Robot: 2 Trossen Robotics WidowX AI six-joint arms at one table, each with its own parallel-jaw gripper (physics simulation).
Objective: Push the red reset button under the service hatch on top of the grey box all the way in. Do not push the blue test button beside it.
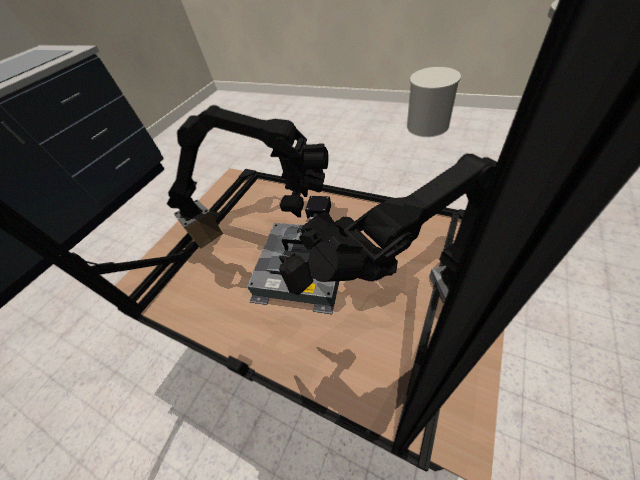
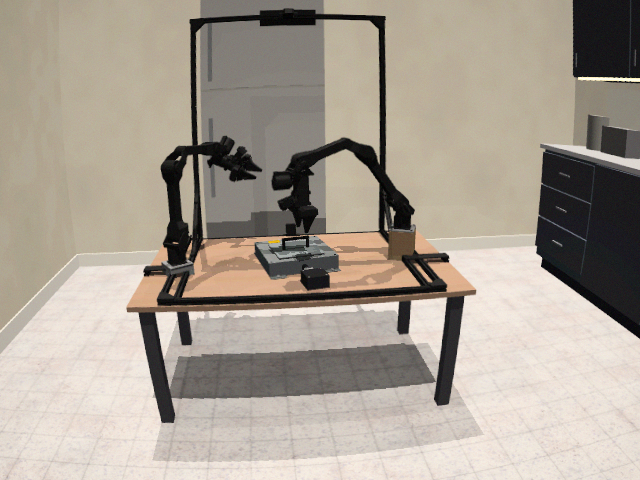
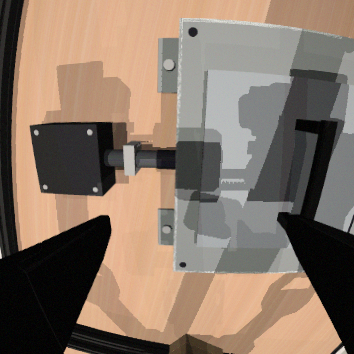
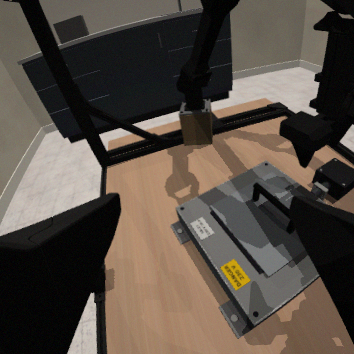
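The grey box (image 1: 262, 281) (image 2: 289, 266) (image 3: 240, 50) (image 4: 215, 251) lies on the table. Its flat hatch plate (image 3: 225, 100) (image 4: 245, 230) lies over the recess on top, with a black handle (image 2: 295, 238) (image 3: 320, 170) (image 4: 274, 201) upright on it. Neither the red reset button nor the blue test button shows; the plate hides that area. My left gripper (image 2: 308, 228) (image 3: 199, 223) is open and empty, pointing down above the box at its black-housing end. My right gripper (image 2: 257, 174) (image 4: 206, 203) is open and empty, raised higher on the opposite side.
A black housing (image 1: 317, 205) (image 2: 314, 279) (image 3: 72, 159) (image 4: 334, 172) joins the box by a short cable gland. The box has a yellow warning label (image 1: 309, 288) (image 4: 235, 274). A black rail (image 2: 310, 296) runs along the table edge. A brown block (image 1: 202, 229) (image 2: 401, 243) (image 4: 196, 127) stands under the left arm's base.
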